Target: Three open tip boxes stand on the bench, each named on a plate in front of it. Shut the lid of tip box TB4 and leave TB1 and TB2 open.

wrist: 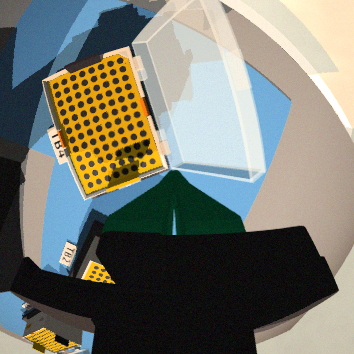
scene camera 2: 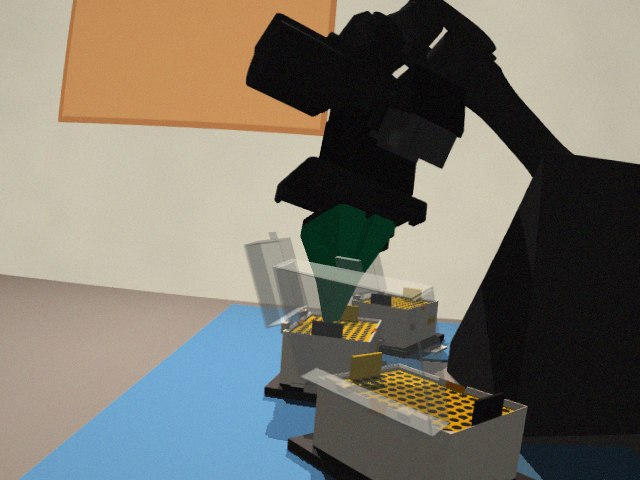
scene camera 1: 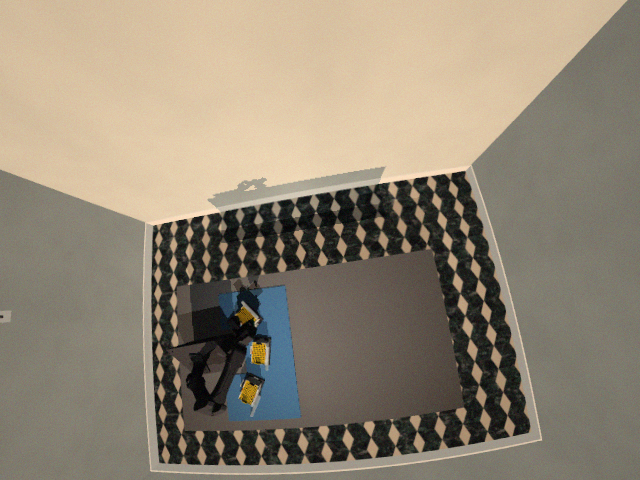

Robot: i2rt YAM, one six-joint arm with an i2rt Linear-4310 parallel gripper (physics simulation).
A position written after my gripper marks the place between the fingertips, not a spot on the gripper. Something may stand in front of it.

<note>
In view: my gripper [wrist: 173, 177], a tip box [wrist: 124, 51] and a tip box [wrist: 86, 255].
</note>
